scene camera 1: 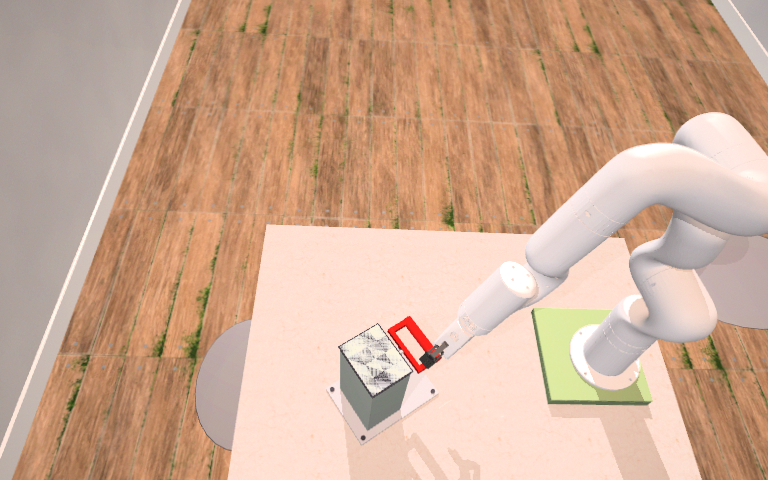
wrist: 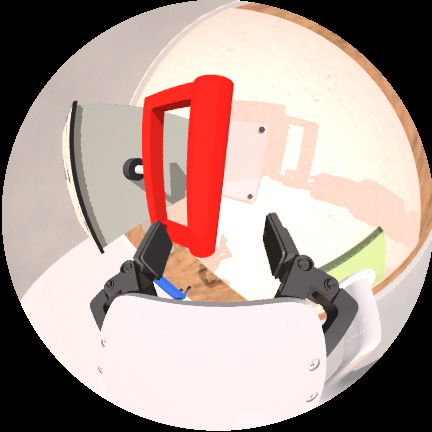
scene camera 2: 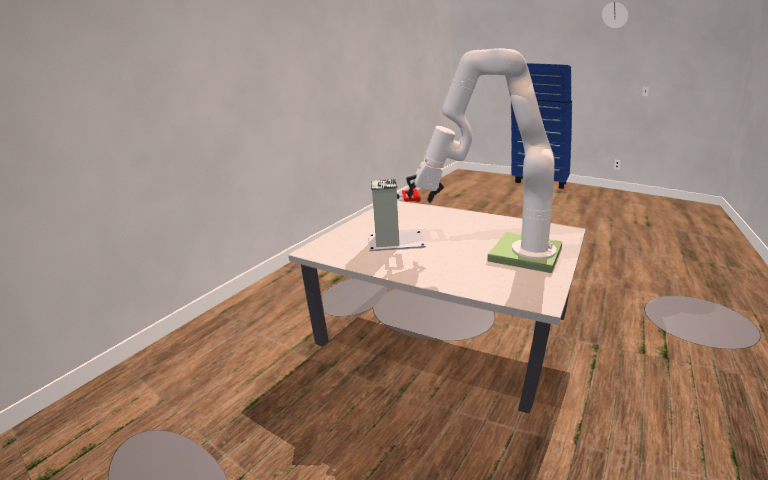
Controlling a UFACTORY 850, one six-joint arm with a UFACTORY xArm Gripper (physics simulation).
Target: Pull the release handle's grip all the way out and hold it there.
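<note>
The release handle is a red rectangular loop with a thick round grip (scene camera 1: pixel 422 335) (scene camera 2: pixel 411 195) (wrist: pixel 210 165) on its outer side. It stands out from the side of a grey-green post (scene camera 1: pixel 355 384) (scene camera 2: pixel 386 217) (wrist: pixel 107 150). In the wrist view a short pale rod (wrist: pixel 139 169) joins the loop to a black collar (wrist: pixel 132 169) on the post. My gripper (scene camera 1: pixel 431 358) (scene camera 2: pixel 421 198) (wrist: pixel 213 229) is open and holds nothing. It is at the grip's near end. In the wrist view the left finger overlaps the loop's lower corner, and the right finger stands clear of the grip.
The post stands on a pale base plate (scene camera 1: pixel 419 396) (scene camera 2: pixel 410 240) (wrist: pixel 245 165) with dark bolts, on the table (scene camera 1: pixel 317 271) (scene camera 2: pixel 453 271). The arm's base sits on a green slab (scene camera 1: pixel 546 362) (scene camera 2: pixel 501 254) (wrist: pixel 372 255). A blue cabinet (scene camera 2: pixel 557 124) stands behind.
</note>
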